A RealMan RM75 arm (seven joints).
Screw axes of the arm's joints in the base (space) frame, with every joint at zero. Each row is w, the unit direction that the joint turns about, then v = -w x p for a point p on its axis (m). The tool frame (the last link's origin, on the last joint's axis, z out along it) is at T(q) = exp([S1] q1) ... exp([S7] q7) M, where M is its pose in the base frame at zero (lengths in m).
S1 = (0, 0, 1, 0, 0, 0)
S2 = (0, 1, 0, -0.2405, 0, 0)
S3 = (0, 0, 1, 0, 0, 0)
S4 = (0, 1, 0, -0.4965, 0, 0)
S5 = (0, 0, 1, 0, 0, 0)
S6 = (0, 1, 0, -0.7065, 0, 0)
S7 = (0, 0, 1, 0, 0, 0)
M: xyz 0 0 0.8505 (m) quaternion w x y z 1 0 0 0
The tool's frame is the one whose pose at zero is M.
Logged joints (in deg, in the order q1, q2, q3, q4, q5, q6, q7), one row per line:
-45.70, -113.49, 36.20, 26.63, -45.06, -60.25, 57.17
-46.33, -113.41, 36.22, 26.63, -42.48, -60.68, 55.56
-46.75, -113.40, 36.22, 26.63, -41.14, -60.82, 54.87
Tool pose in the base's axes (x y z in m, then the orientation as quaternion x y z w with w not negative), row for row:
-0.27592, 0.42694, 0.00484, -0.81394, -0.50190, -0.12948, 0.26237
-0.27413, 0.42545, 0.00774, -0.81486, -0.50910, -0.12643, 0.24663
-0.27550, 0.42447, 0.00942, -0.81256, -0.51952, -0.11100, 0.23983
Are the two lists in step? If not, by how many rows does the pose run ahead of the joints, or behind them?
The pose runs 2 rows behind the joints: the pose in row i belongs to the joints in row i - 2.
